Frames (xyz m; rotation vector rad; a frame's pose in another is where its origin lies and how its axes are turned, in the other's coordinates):
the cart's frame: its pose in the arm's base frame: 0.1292 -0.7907 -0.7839 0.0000 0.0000 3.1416
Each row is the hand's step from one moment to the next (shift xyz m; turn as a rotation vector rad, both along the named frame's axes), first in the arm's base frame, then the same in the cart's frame.
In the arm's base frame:
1: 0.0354 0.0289 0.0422 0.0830 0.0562 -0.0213
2: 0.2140 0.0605 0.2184 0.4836 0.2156 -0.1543
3: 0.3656 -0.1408 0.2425 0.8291 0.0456 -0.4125
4: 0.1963 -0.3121 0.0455 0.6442 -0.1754 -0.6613
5: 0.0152 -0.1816 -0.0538 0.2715 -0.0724 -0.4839
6: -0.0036 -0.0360 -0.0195 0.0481 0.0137 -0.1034
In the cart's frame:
1: -0.0354 -0.0289 0.0422 -0.0830 -0.0562 -0.0213
2: -0.2140 -0.0605 0.2184 -0.4836 -0.2156 -0.1543
3: -0.3656 0.1408 0.2425 -0.8291 -0.0456 -0.4125
4: -0.1963 0.3121 0.0455 -0.6442 0.1754 -0.6613
5: -0.0152 0.1816 -0.0538 -0.2715 0.0724 -0.4839
6: 0.0036 0.0360 -0.0195 -0.0481 -0.0137 -0.1034

